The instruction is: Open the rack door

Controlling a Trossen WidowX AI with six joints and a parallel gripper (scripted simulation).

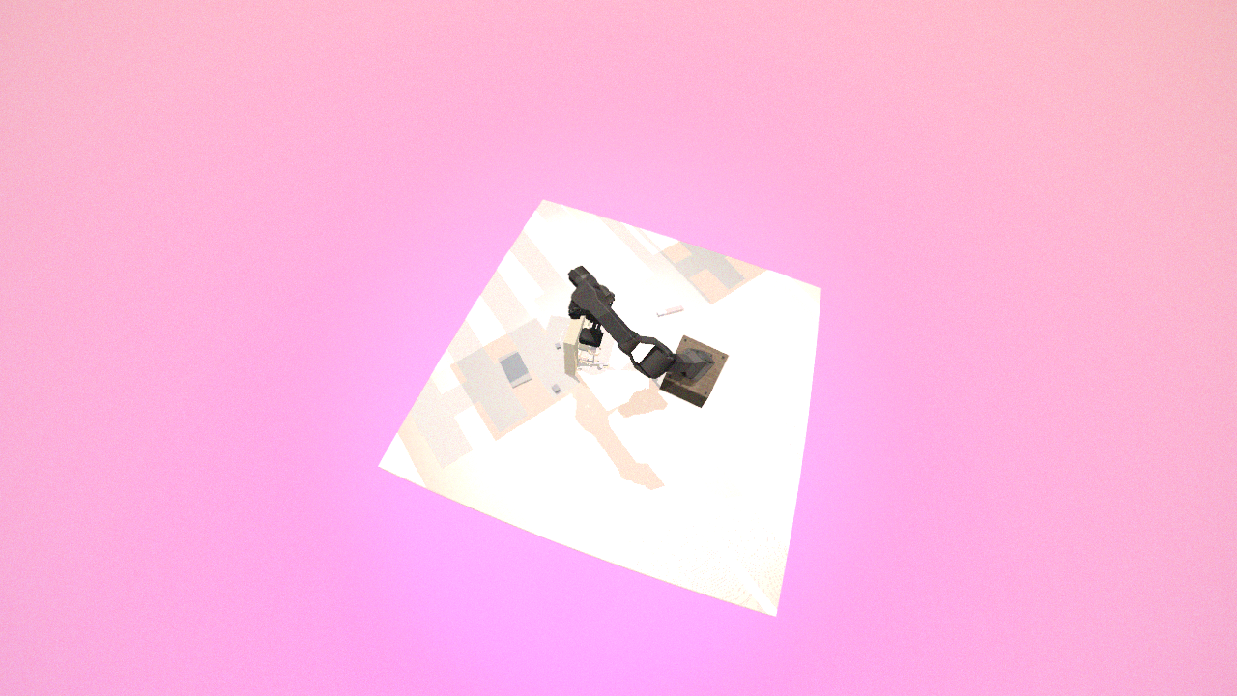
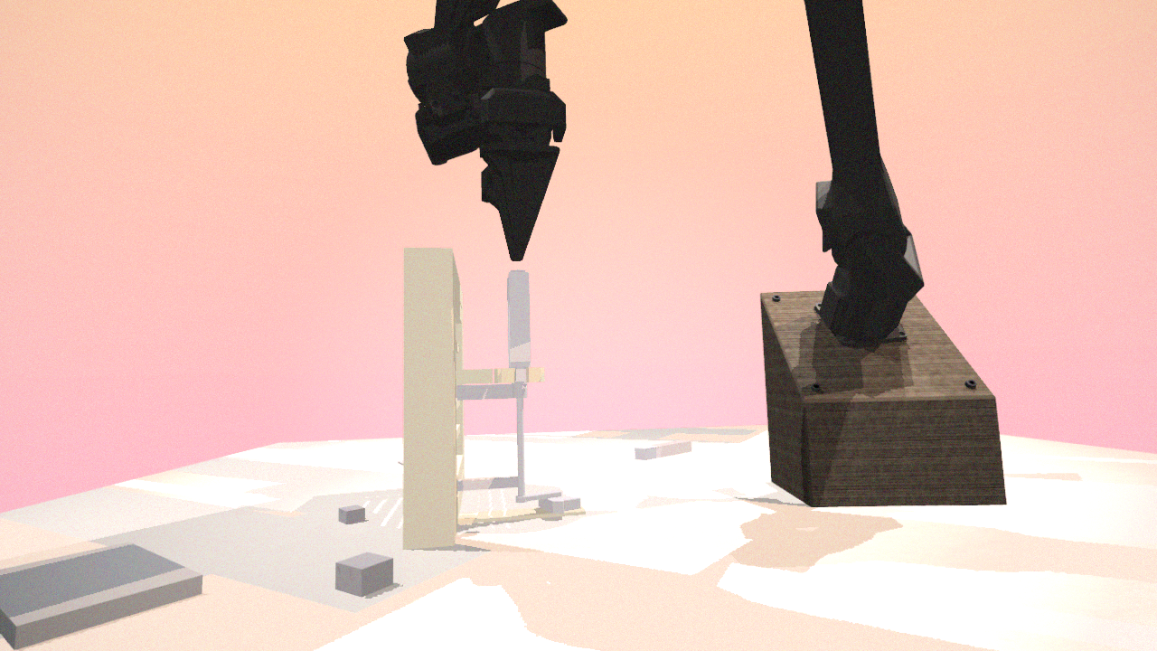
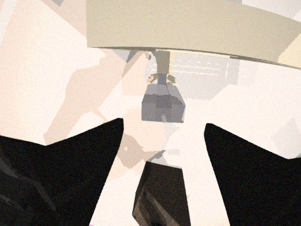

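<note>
Right now the grey upright handle is 10 cm below my gripper tip. The rest, counted from my gripper tip: flat grey slab (25 cm ahead, 12 cm to the left, 22 cm below); grey bar (18 cm behind, 33 cm to the right, 22 cm below).
</note>
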